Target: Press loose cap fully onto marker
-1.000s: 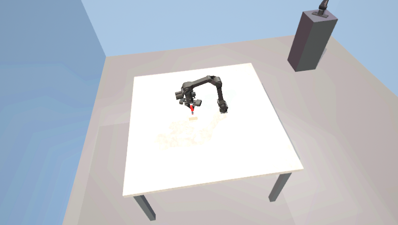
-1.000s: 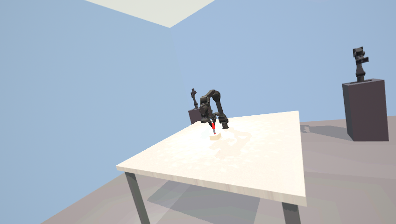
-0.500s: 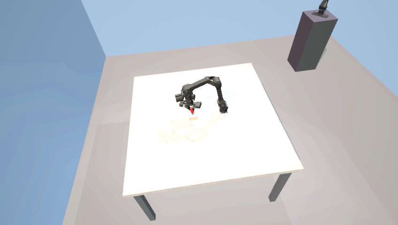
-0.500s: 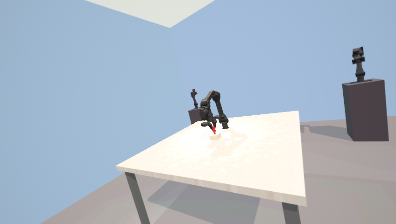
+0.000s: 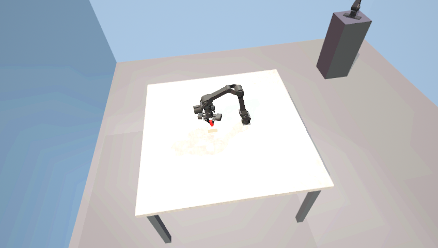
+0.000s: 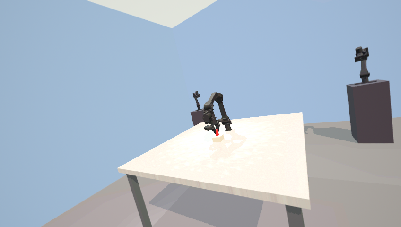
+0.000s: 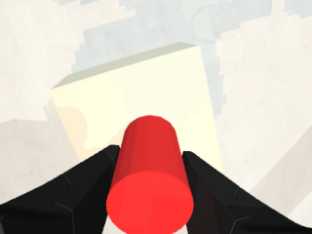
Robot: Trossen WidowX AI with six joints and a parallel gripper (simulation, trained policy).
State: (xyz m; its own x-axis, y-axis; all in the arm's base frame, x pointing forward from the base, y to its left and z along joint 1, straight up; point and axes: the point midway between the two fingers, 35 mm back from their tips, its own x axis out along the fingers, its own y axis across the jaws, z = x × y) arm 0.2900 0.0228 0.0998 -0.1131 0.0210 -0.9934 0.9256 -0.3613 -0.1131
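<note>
Right now my gripper tip is 1 cm below the red cap. The rest, counted from my gripper tip: holder block (5 cm below).
</note>
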